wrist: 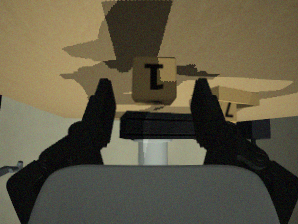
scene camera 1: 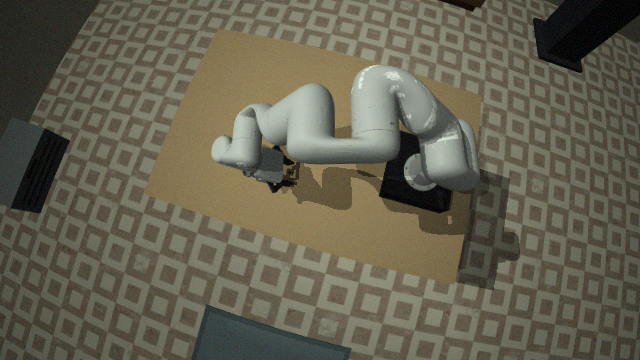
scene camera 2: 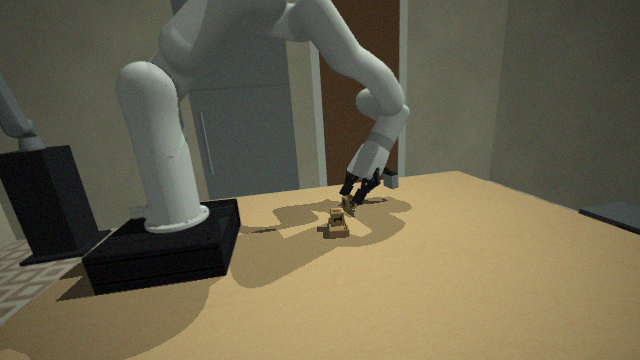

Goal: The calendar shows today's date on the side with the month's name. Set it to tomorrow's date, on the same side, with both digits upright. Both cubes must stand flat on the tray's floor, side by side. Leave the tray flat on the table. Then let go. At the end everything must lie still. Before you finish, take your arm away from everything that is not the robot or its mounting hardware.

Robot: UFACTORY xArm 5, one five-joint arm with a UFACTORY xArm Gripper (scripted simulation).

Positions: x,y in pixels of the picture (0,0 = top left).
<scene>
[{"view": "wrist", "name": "my gripper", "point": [153,92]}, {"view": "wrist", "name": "wooden cube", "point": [154,79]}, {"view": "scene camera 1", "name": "my gripper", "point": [290,173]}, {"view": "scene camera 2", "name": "my gripper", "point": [349,199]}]
</scene>
